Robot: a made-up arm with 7 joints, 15 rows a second.
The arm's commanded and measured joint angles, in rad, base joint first. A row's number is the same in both.
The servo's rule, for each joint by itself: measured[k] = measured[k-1] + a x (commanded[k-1-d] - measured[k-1]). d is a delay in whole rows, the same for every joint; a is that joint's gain. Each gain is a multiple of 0.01, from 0.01 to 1. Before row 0 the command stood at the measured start. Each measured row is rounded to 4 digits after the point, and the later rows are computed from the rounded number. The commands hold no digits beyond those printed.
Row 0, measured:
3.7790, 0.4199, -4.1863, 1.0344, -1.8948, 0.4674, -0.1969
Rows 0 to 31, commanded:
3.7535, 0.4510, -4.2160, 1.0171, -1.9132, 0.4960, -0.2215
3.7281, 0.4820, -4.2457, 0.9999, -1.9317, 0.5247, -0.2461
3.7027, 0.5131, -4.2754, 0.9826, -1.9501, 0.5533, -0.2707
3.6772, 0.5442, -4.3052, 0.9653, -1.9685, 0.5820, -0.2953
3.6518, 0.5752, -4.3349, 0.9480, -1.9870, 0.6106, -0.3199
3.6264, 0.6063, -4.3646, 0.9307, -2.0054, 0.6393, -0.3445
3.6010, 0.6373, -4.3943, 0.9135, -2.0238, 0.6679, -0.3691
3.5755, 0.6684, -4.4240, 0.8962, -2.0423, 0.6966, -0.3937
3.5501, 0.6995, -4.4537, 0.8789, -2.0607, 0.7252, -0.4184
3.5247, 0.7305, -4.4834, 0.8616, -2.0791, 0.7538, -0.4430
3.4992, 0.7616, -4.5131, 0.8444, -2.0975, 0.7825, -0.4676
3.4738, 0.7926, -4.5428, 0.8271, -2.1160, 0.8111, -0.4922
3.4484, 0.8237, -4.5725, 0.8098, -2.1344, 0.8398, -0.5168
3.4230, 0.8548, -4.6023, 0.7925, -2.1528, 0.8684, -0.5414
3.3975, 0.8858, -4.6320, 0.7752, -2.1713, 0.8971, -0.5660
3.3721, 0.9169, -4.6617, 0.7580, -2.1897, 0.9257, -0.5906
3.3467, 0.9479, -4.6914, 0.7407, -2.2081, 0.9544, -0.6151
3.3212, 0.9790, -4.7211, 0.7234, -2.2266, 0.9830, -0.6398
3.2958, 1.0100, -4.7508, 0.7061, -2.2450, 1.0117, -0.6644
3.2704, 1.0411, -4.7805, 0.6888, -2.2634, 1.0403, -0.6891
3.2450, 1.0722, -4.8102, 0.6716, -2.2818, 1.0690, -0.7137
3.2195, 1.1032, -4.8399, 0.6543, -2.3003, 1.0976, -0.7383
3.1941, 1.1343, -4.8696, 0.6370, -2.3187, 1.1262, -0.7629
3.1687, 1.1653, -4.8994, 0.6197, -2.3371, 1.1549, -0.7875
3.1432, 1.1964, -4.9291, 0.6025, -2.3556, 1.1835, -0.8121
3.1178, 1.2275, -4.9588, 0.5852, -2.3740, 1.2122, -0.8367
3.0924, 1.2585, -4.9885, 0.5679, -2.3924, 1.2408, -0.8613
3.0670, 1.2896, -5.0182, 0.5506, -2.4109, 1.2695, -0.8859
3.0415, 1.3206, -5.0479, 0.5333, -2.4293, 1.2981, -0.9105
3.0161, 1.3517, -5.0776, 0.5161, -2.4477, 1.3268, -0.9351
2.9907, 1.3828, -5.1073, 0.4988, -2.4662, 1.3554, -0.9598
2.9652, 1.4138, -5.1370, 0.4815, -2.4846, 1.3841, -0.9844
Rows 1 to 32, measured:
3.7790, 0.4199, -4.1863, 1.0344, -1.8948, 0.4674, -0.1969
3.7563, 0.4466, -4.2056, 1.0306, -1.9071, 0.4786, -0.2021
3.7312, 0.4770, -4.2317, 1.0238, -1.9236, 0.4966, -0.2113
3.7058, 0.5080, -4.2601, 1.0147, -1.9414, 0.5187, -0.2238
3.6803, 0.5391, -4.2894, 1.0038, -1.9596, 0.5434, -0.2388
3.6549, 0.5701, -4.3190, 0.9915, -1.9780, 0.5696, -0.2558
3.6295, 0.6012, -4.3486, 0.9781, -1.9964, 0.5968, -0.2744
3.6041, 0.6322, -4.3783, 0.9639, -2.0148, 0.6245, -0.2943
3.5786, 0.6633, -4.4080, 0.9490, -2.0332, 0.6526, -0.3152
3.5532, 0.6944, -4.4377, 0.9336, -2.0516, 0.6809, -0.3369
3.5278, 0.7254, -4.4674, 0.9178, -2.0700, 0.7093, -0.3592
3.5023, 0.7565, -4.4971, 0.9017, -2.0884, 0.7378, -0.3820
3.4769, 0.7875, -4.5268, 0.8853, -2.1069, 0.7664, -0.4051
3.4515, 0.8186, -4.5565, 0.8687, -2.1253, 0.7950, -0.4286
3.4261, 0.8497, -4.5863, 0.8519, -2.1437, 0.8236, -0.4523
3.4006, 0.8807, -4.6160, 0.8350, -2.1622, 0.8523, -0.4762
3.3752, 0.9118, -4.6457, 0.8181, -2.1806, 0.8809, -0.5002
3.3498, 0.9428, -4.6754, 0.8011, -2.1990, 0.9096, -0.5243
3.3243, 0.9739, -4.7051, 0.7840, -2.2175, 0.9382, -0.5486
3.2989, 1.0049, -4.7348, 0.7669, -2.2359, 0.9669, -0.5729
3.2735, 1.0360, -4.7645, 0.7497, -2.2543, 0.9955, -0.5973
3.2481, 1.0671, -4.7942, 0.7325, -2.2727, 1.0242, -0.6217
3.2226, 1.0981, -4.8239, 0.7153, -2.2912, 1.0528, -0.6462
3.1972, 1.1292, -4.8536, 0.6981, -2.3096, 1.0814, -0.6707
3.1718, 1.1602, -4.8834, 0.6809, -2.3280, 1.1101, -0.6952
3.1463, 1.1913, -4.9131, 0.6637, -2.3465, 1.1387, -0.7197
3.1209, 1.2224, -4.9428, 0.6464, -2.3649, 1.1674, -0.7443
3.0955, 1.2534, -4.9725, 0.6291, -2.3833, 1.1960, -0.7689
3.0701, 1.2845, -5.0022, 0.6118, -2.4018, 1.2247, -0.7935
3.0446, 1.3155, -5.0319, 0.5945, -2.4202, 1.2533, -0.8181
3.0192, 1.3466, -5.0616, 0.5773, -2.4386, 1.2820, -0.8427
2.9938, 1.3777, -5.0913, 0.5600, -2.4571, 1.3106, -0.8673
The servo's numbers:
d 1
a 0.89 0.86 0.65 0.22 0.67 0.39 0.21

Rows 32 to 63, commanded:
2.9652, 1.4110, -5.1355, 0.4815, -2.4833, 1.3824, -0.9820
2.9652, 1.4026, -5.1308, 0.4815, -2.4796, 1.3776, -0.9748
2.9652, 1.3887, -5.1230, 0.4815, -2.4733, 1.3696, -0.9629
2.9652, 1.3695, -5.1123, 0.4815, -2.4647, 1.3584, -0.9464
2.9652, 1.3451, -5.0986, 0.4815, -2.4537, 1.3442, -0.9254
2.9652, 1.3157, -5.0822, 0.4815, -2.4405, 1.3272, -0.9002
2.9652, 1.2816, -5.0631, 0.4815, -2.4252, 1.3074, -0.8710
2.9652, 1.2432, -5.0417, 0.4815, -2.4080, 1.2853, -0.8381
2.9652, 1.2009, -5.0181, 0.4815, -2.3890, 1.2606, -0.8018
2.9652, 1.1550, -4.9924, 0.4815, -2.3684, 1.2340, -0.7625
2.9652, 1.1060, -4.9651, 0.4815, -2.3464, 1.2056, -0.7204
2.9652, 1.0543, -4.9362, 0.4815, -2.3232, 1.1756, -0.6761
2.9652, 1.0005, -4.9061, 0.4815, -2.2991, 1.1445, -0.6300
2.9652, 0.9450, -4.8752, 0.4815, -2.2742, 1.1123, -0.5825
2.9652, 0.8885, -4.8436, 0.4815, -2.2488, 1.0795, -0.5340
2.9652, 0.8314, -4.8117, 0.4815, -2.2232, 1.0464, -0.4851
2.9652, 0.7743, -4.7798, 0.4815, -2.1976, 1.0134, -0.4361
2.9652, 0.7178, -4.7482, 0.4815, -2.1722, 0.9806, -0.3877
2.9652, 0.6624, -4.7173, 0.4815, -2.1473, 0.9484, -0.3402
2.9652, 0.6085, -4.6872, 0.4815, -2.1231, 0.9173, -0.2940
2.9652, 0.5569, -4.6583, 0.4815, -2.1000, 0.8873, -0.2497
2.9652, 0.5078, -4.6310, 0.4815, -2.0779, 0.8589, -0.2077
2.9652, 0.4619, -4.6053, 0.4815, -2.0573, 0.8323, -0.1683
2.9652, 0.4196, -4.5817, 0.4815, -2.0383, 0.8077, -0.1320
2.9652, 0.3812, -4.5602, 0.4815, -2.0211, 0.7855, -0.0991
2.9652, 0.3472, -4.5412, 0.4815, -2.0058, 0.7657, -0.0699
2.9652, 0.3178, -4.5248, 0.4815, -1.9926, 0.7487, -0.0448
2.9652, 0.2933, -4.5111, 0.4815, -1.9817, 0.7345, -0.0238
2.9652, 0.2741, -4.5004, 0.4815, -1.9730, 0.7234, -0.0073
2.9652, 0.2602, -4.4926, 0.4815, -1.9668, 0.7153, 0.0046
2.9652, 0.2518, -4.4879, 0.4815, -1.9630, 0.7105, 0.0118
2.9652, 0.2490, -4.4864, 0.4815, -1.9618, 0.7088, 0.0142
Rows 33 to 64, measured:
2.9683, 1.4087, -5.1210, 0.5427, -2.4755, 1.3393, -0.8919
2.9655, 1.4107, -5.1304, 0.5292, -2.4807, 1.3561, -0.9108
2.9652, 1.4037, -5.1307, 0.5187, -2.4800, 1.3645, -0.9242
2.9652, 1.3908, -5.1257, 0.5105, -2.4755, 1.3665, -0.9323
2.9652, 1.3725, -5.1170, 0.5041, -2.4683, 1.3633, -0.9353
2.9652, 1.3489, -5.1050, 0.4991, -2.4585, 1.3559, -0.9332
2.9652, 1.3203, -5.0902, 0.4952, -2.4464, 1.3447, -0.9263
2.9652, 1.2870, -5.0726, 0.4922, -2.4322, 1.3302, -0.9147
2.9652, 1.2493, -5.0525, 0.4898, -2.4160, 1.3127, -0.8986
2.9652, 1.2077, -5.0301, 0.4880, -2.3979, 1.2924, -0.8783
2.9652, 1.1624, -5.0056, 0.4866, -2.3781, 1.2696, -0.8540
2.9652, 1.1139, -4.9793, 0.4855, -2.3569, 1.2446, -0.8259
2.9652, 1.0626, -4.9513, 0.4846, -2.3343, 1.2177, -0.7944
2.9652, 1.0092, -4.9219, 0.4839, -2.3107, 1.1892, -0.7599
2.9652, 0.9540, -4.8915, 0.4834, -2.2862, 1.1592, -0.7226
2.9652, 0.8977, -4.8604, 0.4830, -2.2611, 1.1281, -0.6830
2.9652, 0.8407, -4.8287, 0.4827, -2.2357, 1.0962, -0.6414
2.9652, 0.7836, -4.7969, 0.4824, -2.2102, 1.0639, -0.5983
2.9652, 0.7270, -4.7652, 0.4822, -2.1847, 1.0314, -0.5541
2.9652, 0.6714, -4.7341, 0.4820, -2.1596, 0.9990, -0.5092
2.9652, 0.6173, -4.7036, 0.4819, -2.1351, 0.9671, -0.4640
2.9652, 0.5654, -4.6742, 0.4818, -2.1116, 0.9360, -0.4190
2.9652, 0.5159, -4.6461, 0.4817, -2.0890, 0.9059, -0.3746
2.9652, 0.4695, -4.6196, 0.4817, -2.0678, 0.8772, -0.3313
2.9652, 0.4266, -4.5950, 0.4817, -2.0480, 0.8501, -0.2894
2.9652, 0.3876, -4.5724, 0.4817, -2.0300, 0.8249, -0.2494
2.9652, 0.3529, -4.5521, 0.4817, -2.0138, 0.8018, -0.2117
2.9652, 0.3227, -4.5344, 0.4817, -1.9996, 0.7811, -0.1767
2.9652, 0.2974, -4.5193, 0.4817, -1.9876, 0.7629, -0.1446
2.9652, 0.2774, -4.5070, 0.4817, -1.9778, 0.7475, -0.1158
2.9652, 0.2626, -4.4976, 0.4817, -1.9704, 0.7349, -0.0905
2.9652, 0.2533, -4.4913, 0.4817, -1.9654, 0.7254, -0.0690

